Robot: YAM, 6 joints.
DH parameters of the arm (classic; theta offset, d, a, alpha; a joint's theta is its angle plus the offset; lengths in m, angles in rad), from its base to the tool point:
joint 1: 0 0.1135 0.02 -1.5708
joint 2: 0 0 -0.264 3.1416
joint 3: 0.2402 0 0.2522 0
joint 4: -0.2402 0 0.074 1.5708
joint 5: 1.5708 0 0 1.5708
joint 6: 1.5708 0.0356 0 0
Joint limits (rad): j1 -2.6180..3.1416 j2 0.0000..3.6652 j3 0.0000..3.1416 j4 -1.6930..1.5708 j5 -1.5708..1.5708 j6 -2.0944..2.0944
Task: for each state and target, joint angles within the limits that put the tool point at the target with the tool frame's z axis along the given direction. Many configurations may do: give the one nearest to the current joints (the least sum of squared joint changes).
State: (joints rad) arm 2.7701 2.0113 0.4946 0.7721 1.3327 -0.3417
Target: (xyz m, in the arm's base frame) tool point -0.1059 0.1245 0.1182 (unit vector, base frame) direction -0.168 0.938 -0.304
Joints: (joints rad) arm 2.4023 1.1305 0.0021 0.7462 0.6184 -0.3417
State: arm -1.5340 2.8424 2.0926 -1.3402 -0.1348 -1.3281
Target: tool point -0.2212 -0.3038 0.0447 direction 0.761 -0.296 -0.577
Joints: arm -2.2734 2.4152 1.5062 -1.0935 -0.8823 -1.3281
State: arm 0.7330 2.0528 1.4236 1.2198 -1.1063 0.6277
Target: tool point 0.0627 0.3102 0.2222 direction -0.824 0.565 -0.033
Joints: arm 1.2635 1.5895 0.7335 0.7425 -1.2752 0.6277
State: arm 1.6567 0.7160 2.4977 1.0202 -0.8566 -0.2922
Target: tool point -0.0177 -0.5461 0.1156 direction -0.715 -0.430 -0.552
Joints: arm 1.5854 0.0404 2.6606 1.4423 -0.8051 -0.2922
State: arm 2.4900 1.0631 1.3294 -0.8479 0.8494 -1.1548
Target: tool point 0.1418 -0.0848 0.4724 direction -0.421 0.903 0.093
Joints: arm 2.5008 0.3868 1.8954 -1.4030 0.4914 -1.1548
